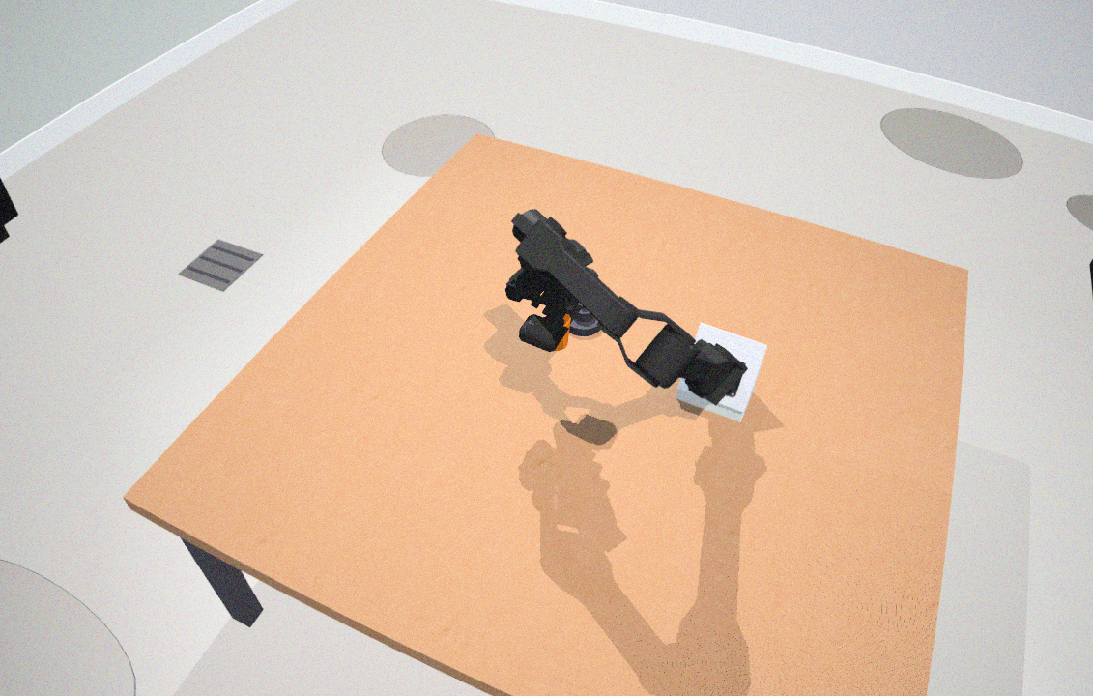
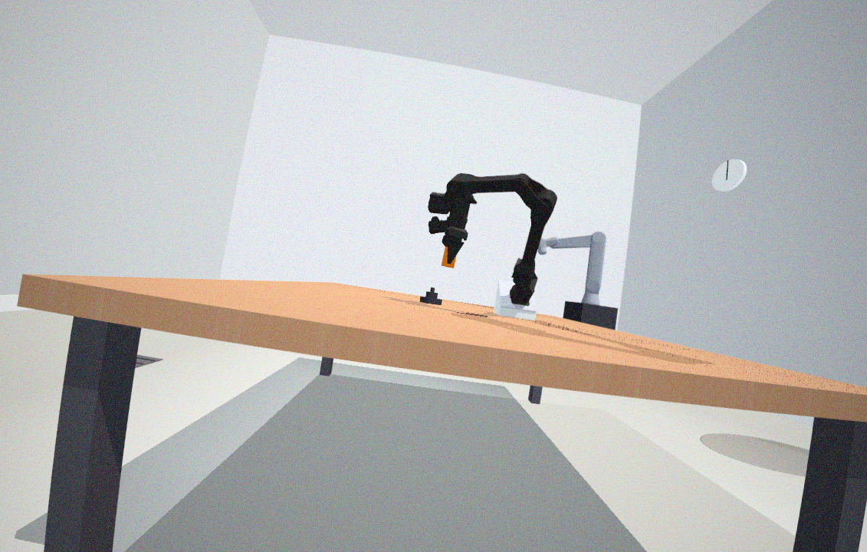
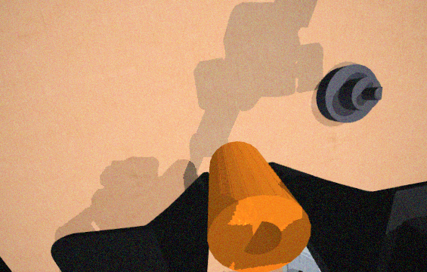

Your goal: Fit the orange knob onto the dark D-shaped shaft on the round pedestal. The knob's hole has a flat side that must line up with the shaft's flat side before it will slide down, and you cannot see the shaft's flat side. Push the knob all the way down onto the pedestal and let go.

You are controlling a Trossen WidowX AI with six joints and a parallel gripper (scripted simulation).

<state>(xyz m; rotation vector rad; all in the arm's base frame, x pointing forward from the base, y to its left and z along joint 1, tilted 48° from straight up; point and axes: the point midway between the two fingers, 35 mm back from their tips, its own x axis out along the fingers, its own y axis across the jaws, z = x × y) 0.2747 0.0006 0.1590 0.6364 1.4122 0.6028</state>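
My gripper tip is now 30 mm short of the pedestal, 200 mm to the left of it and 110 mm above it. Round my gripper tip: orange knob 20 mm above.
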